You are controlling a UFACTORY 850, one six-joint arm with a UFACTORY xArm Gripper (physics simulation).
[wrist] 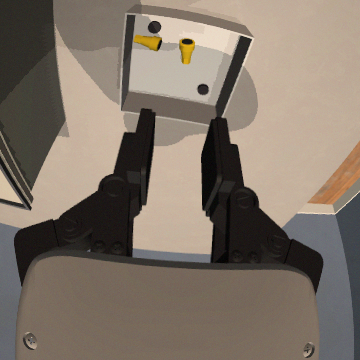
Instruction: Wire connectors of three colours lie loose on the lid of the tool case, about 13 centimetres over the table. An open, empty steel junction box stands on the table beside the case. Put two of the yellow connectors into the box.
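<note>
The steel junction box [170, 111] stands open on the table at the top middle of the wrist view. Two yellow connectors lie inside it on its floor, apart from each other: one yellow connector [148, 42] lies on its side near the left wall, close to a dark round hole, and the other yellow connector [186, 51] lies to its right, pointing toward the bottom of the view. My gripper [180, 132] is open, with nothing between its fingers. It hangs above the table, and its fingertips show at the box's near wall.
The dark tool case [30, 100] stands at the left, part of it cut off by the view's edge. The table [295, 100] is beige. A wooden surface with a pale edge [345, 172] shows at the right. A blue-grey floor [320, 250] shows beyond the table's edge.
</note>
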